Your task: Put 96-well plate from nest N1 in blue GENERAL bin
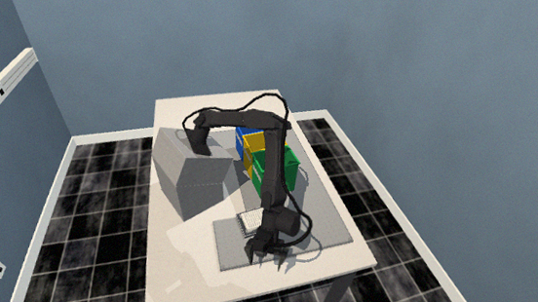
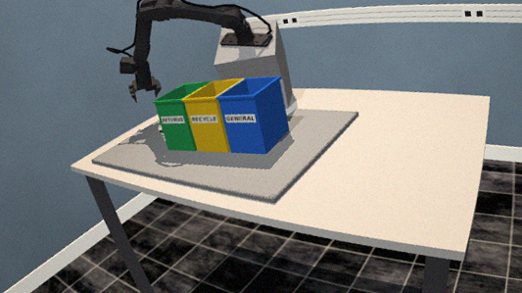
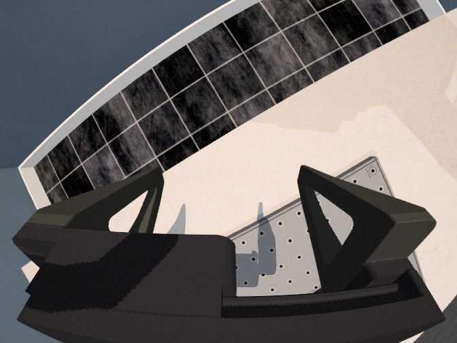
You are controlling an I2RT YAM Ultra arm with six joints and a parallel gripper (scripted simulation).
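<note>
The white 96-well plate is 6 cm ahead of my hand, 25 cm to the left of it and 8 cm below it. Round my hand: dark plate nest N1 (6 cm ahead, 25 cm to the left, 9 cm below); green returns bin (19 cm ahead, 42 cm to the left, 1 cm below); yellow recycle bin (18 cm ahead, 55 cm to the left, 1 cm below).
</note>
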